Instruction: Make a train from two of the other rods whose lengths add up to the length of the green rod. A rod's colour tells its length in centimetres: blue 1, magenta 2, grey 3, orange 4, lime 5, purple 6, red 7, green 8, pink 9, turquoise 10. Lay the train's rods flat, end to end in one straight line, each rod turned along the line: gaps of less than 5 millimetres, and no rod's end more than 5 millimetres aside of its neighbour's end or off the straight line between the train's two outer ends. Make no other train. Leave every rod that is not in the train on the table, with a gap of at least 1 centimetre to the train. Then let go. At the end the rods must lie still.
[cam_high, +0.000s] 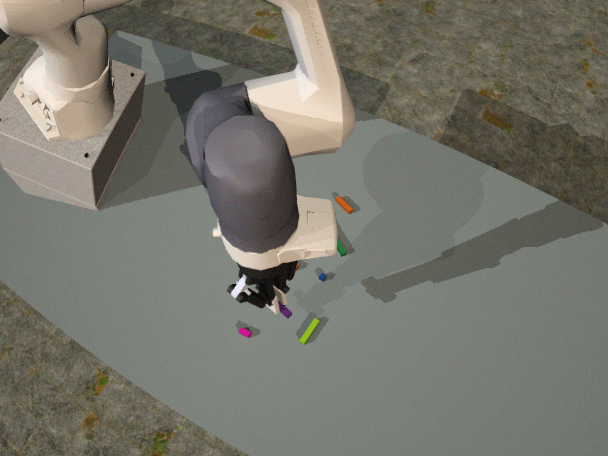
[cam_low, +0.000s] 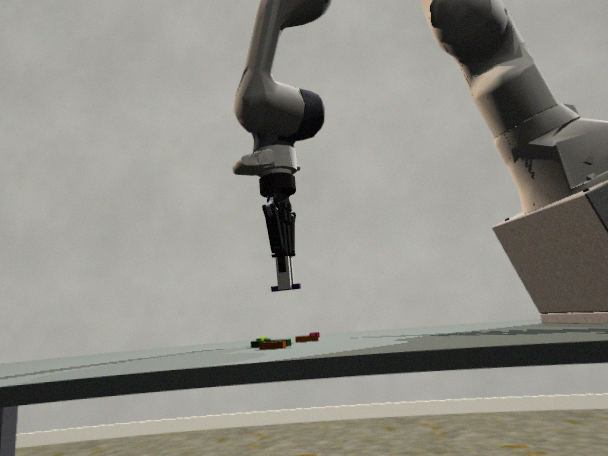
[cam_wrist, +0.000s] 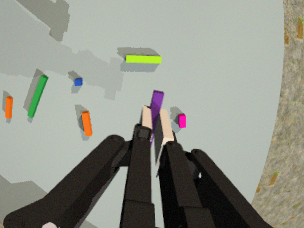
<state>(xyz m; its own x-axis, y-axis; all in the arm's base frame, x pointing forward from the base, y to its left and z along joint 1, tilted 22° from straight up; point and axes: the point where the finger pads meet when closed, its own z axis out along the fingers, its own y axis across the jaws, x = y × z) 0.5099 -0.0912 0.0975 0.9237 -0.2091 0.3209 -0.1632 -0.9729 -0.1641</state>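
Right now the magenta rod is 40 mm behind my hand, 50 mm to the right of it and 130 mm below it. Round my hand: lime rod (50 mm ahead, 10 mm to the left, 130 mm below); purple rod (30 mm below); blue rod (20 mm ahead, 110 mm to the left, 130 mm below).
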